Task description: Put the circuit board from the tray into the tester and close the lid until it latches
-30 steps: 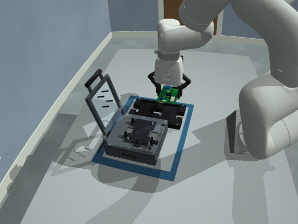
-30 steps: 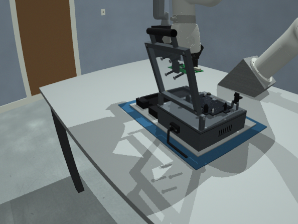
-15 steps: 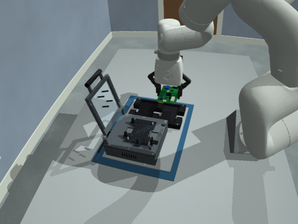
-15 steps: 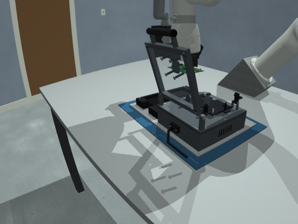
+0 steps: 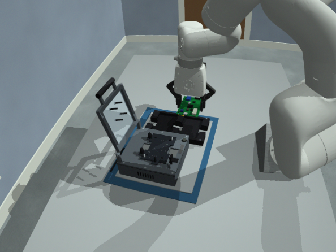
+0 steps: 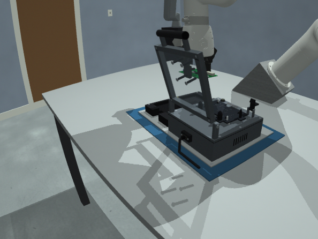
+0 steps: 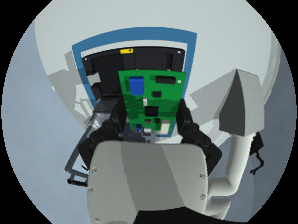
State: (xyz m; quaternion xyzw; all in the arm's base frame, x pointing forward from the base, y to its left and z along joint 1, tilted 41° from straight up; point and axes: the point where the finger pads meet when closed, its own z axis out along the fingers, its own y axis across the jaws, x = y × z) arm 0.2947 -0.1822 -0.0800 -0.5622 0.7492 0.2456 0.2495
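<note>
My hand is right at the green circuit board. The rest, counted from my hand: pin plate: 16 cm to the left, 11 cm ahead, 5 cm below; lid: 22 cm ahead, 12 cm to the left, 6 cm above; latch hook: 22 cm to the left, 5 cm ahead, 4 cm below.
</note>
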